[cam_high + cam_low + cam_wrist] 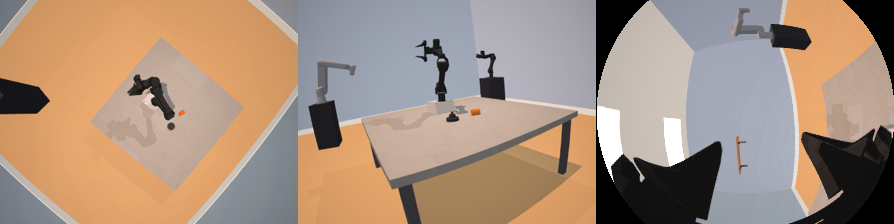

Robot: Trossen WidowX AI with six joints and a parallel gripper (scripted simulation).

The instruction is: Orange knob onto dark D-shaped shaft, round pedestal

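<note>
Right now the orange knob is 44 cm ahead of my gripper tip, 30 cm to the left of it and 51 cm below it. Round my gripper tip: round pedestal 48 cm ahead, 10 cm to the left, 50 cm below.
</note>
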